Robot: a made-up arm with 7 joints. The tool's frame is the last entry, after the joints.
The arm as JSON. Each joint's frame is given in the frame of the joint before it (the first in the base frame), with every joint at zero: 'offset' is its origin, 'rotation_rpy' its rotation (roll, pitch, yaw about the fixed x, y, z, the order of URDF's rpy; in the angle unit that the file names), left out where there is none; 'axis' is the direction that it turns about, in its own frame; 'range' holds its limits. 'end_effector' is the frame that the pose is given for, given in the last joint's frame.
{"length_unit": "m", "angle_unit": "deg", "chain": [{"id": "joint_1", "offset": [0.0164, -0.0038, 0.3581], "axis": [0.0, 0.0, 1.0], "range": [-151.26, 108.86]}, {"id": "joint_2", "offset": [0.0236, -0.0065, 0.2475], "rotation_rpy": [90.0, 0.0, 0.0], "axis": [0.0, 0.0, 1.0], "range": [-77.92, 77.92]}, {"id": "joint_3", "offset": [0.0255, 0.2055, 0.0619], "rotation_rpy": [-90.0, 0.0, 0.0], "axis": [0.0, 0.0, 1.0], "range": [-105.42, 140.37]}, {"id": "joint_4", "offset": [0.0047, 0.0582, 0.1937], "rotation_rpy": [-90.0, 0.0, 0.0], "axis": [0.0, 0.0, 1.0], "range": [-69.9, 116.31]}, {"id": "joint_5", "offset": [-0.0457, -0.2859, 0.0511], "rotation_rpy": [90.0, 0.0, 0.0], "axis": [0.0, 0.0, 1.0], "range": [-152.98, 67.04]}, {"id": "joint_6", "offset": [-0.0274, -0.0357, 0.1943], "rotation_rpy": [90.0, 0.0, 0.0], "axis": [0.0, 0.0, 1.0], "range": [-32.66, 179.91]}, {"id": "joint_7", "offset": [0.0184, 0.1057, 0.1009], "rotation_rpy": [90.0, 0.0, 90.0], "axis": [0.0, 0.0, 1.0], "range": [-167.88, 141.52]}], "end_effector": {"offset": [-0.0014, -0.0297, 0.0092], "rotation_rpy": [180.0, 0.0, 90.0]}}
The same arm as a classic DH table. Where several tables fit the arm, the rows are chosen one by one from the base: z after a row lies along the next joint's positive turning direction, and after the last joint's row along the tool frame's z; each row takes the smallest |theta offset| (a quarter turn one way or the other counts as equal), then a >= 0, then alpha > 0; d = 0 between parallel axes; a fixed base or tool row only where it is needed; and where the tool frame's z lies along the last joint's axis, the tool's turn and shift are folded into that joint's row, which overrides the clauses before.
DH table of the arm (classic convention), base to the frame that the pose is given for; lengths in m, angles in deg. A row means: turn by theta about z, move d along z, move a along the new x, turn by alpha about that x. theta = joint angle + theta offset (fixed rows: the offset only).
base (fixed): d 0.0000; theta offset -13.05; a 0.0168; alpha 0.00
joint_1: d 0.6056; theta offset 13.05; a 0.0236; alpha 90.00
joint_2: d 0.0684; theta offset 0.00; a 0.0255; alpha -90.00
joint_3: d 0.3992; theta offset 0.00; a 0.0047; alpha -90.00
joint_4: d 0.1093; theta offset 0.00; a -0.0457; alpha 90.00
joint_5: d 0.4802; theta offset 0.00; a -0.0274; alpha 90.00
joint_6: d 0.1366; theta offset 90.00; a 0.1057; alpha 90.00
joint_7: d 0.0000; theta offset 87.30; a -0.0297; alpha 180.00
tool (fixed): d -0.0276; theta offset -2.70; a 0.0000; alpha 0.00
Joint limits (deg, base to tool): -151.26..108.86 -77.92..77.92 -105.42..140.37 -69.90..116.31 -152.98..67.04 -32.66..179.91 -167.88..141.52

